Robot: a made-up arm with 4 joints.
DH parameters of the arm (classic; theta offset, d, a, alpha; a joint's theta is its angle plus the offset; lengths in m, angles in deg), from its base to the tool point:
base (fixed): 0 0 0 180
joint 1: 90 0.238 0.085 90
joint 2: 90 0.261 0.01 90
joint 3: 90 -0.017 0.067 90
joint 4: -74.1 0 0.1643 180
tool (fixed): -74.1 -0.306 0 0
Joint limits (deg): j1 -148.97..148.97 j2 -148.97..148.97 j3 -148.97..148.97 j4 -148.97..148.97
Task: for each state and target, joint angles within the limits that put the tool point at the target. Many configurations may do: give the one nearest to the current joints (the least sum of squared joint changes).
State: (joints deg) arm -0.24 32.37 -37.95 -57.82
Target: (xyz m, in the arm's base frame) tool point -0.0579 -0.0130 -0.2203
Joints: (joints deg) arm 2.03 34.71 -70.98 -87.97
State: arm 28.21 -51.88 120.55 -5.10
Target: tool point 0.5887 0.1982 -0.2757
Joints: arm -15.18 -45.45 67.86 38.55
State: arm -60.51 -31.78 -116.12 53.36
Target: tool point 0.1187 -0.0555 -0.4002
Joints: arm -109.13 -33.67 -105.18 50.62
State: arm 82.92 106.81 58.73 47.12
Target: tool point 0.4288 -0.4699 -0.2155
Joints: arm 48.02 91.56 40.88 73.03
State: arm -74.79 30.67 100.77 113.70
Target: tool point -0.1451 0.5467 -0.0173
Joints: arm -127.49 12.12 101.38 111.73
